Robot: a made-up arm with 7 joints.
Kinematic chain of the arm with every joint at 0, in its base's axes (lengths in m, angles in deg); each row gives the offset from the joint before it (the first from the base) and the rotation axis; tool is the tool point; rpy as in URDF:
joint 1: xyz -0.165 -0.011 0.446 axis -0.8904 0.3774 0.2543
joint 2: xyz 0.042 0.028 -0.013 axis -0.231 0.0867 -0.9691
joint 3: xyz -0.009 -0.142 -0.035 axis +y
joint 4: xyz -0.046 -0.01 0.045 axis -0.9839 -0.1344 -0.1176
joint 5: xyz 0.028 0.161 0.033 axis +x
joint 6: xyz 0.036 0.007 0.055 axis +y
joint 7: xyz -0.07 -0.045 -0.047 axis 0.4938 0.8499 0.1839
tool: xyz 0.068 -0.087 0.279 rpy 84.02 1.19 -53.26
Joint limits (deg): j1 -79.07..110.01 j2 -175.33..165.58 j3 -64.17..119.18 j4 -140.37..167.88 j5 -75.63..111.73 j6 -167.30..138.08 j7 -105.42..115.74
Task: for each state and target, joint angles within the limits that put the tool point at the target. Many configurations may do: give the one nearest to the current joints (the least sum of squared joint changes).
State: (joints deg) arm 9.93 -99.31 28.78 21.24 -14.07 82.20 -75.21
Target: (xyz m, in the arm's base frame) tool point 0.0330 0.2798 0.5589
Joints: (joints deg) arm 10.94 -65.71 19.16 20.08 15.09 88.25 -34.80
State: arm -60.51 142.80 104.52 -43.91 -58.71 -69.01 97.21
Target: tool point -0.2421 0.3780 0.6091
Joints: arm -79.07 165.58 107.42 -60.77 -23.88 -46.98 85.41
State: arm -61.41 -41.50 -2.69 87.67 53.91 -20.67 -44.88
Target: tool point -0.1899 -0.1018 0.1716
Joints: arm -35.26 -53.13 12.09 101.14 61.30 -38.61 -51.31
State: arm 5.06 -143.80 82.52 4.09 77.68 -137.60 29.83
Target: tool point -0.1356 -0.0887 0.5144
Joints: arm 5.88 -133.15 93.88 -15.65 74.03 -155.40 14.52
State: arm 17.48 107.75 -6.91 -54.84 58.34 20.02 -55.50
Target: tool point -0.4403 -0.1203 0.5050
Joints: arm 12.94 79.71 -6.53 -67.37 66.86 38.75 -39.42
